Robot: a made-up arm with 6 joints.
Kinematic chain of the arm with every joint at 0, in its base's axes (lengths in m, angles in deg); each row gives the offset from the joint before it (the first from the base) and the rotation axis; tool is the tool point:
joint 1: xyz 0 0 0.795 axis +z
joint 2: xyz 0.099 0 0 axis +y
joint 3: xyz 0 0 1.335 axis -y
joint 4: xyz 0 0 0.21 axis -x
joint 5: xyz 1.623 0 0 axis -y
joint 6: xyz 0.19 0 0 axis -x
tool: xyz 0 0 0
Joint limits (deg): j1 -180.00..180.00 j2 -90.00..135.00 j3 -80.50..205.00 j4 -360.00..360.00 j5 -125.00..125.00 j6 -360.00..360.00
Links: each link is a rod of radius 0.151 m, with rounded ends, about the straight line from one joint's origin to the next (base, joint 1, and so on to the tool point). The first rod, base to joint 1, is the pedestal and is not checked.
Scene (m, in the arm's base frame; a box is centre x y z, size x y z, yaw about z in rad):
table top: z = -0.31
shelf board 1: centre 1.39 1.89 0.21 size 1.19 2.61 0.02 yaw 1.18
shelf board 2: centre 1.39 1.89 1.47 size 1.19 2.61 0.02 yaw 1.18
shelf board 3: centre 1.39 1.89 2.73 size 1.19 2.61 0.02 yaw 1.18
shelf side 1: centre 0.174 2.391 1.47 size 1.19 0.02 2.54 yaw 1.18
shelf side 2: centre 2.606 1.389 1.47 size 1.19 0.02 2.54 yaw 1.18
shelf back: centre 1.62 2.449 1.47 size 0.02 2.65 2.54 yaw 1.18
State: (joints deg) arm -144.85 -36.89 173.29 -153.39 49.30 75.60
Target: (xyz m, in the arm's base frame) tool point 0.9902 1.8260 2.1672
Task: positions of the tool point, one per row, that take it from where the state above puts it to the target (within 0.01 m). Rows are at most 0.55 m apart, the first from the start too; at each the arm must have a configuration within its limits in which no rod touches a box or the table.
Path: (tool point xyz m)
1: 1.6534 1.0224 0.9236
2: 1.5155 0.7620 0.9143
3: 1.3174 0.9763 1.3632
4: 1.0108 1.0686 1.7904
5: 0.6518 1.0046 2.1673
6: 0.7819 1.2667 2.2309
7: 0.8974 1.5447 2.2309
8: 0.9902 1.8261 2.1672

